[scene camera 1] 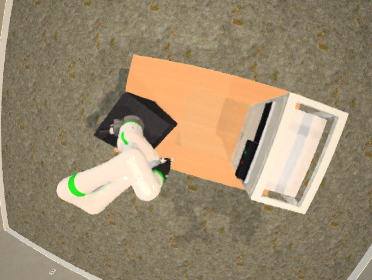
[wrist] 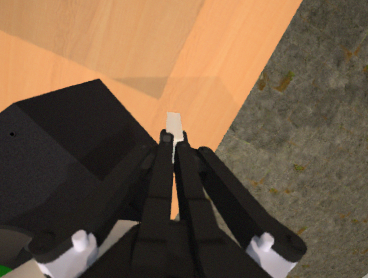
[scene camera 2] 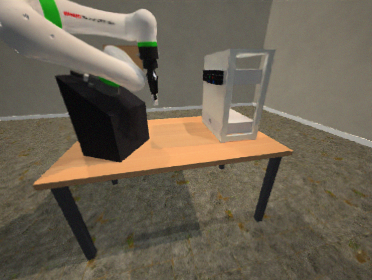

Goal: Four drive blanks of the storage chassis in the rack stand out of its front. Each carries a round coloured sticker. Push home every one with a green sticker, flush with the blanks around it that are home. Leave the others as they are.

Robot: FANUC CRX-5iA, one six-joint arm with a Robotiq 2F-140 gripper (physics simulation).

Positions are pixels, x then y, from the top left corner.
Scene:
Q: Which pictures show the rack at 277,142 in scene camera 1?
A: Scene camera 1 and scene camera 2 only.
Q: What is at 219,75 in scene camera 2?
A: A rack.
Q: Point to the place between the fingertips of my gripper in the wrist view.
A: At 172,122

